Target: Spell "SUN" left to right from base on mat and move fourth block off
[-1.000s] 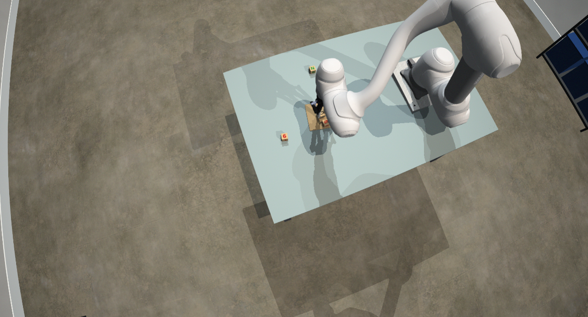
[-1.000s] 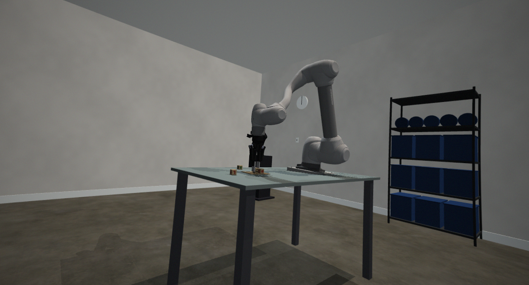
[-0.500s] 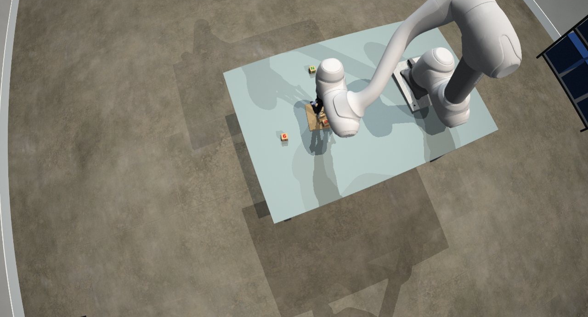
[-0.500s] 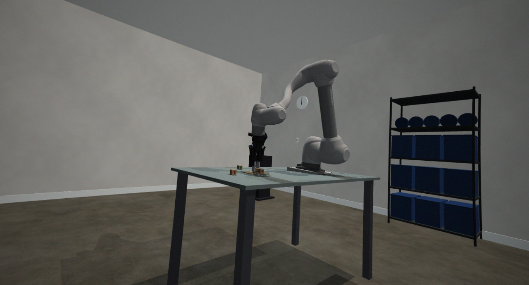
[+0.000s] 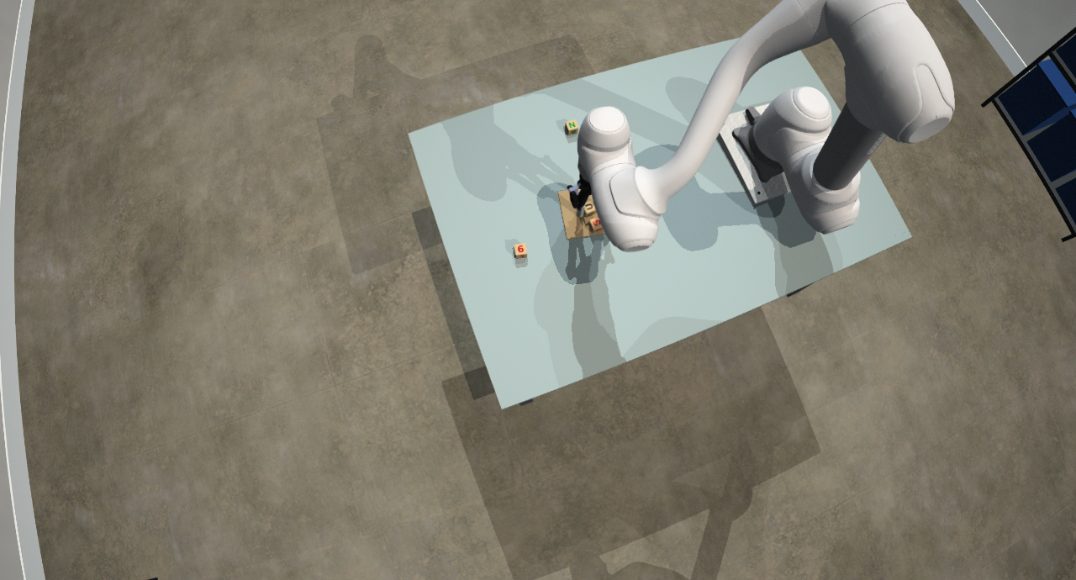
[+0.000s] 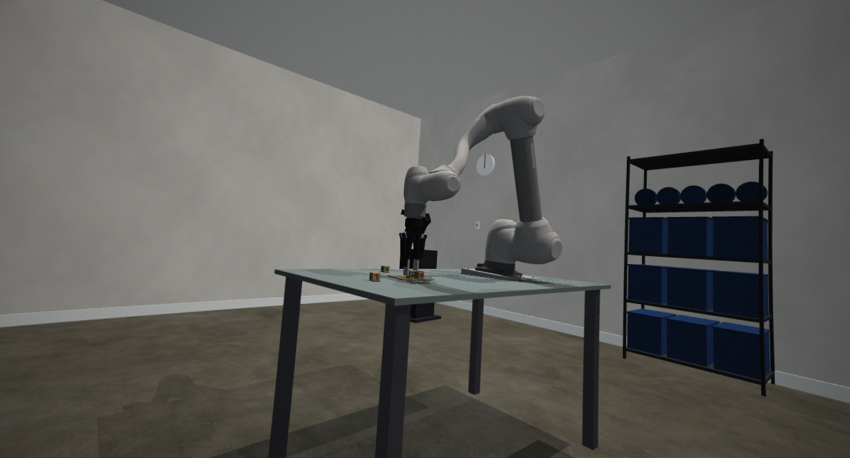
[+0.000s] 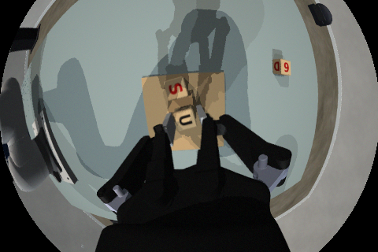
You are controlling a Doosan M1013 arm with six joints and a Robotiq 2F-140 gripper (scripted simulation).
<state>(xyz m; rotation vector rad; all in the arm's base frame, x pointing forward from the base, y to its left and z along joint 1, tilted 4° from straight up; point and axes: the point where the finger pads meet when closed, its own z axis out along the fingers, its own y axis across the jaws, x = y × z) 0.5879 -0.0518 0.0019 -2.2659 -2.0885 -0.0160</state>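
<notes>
The mat lies 40 mm below my hand. Also, from my hand: S block (50 mm to the left, 20 mm below); then N block (250 mm to the right, 80 mm behind, 30 mm below); then 6 block (210 mm ahead, 30 mm to the left, 30 mm below).
</notes>
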